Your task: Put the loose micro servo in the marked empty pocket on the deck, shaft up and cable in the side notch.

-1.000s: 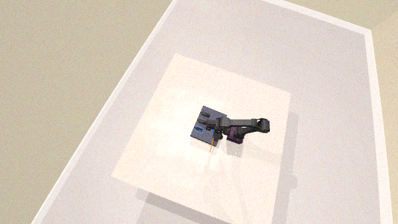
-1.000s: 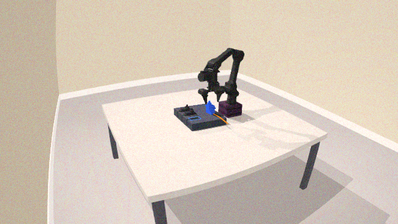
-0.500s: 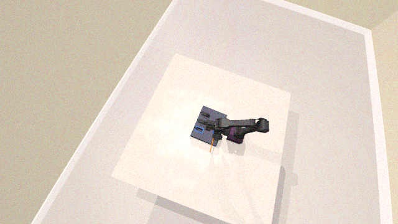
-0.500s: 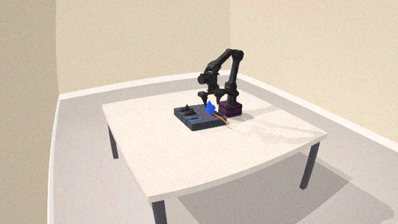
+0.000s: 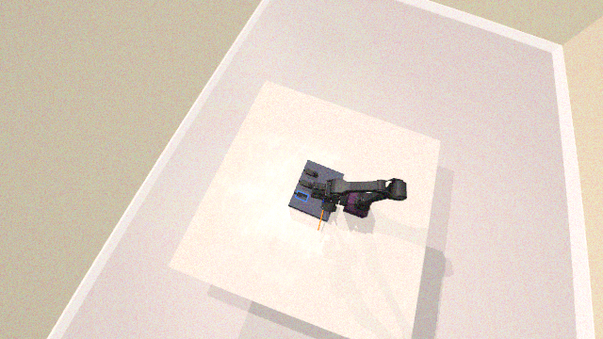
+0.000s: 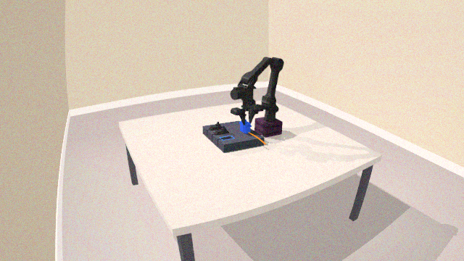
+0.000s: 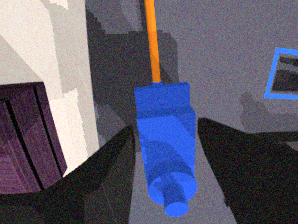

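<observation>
Right now the grey deck is 20 mm ahead of my gripper tip, 50 mm to the right of it and 70 mm below it.
</observation>
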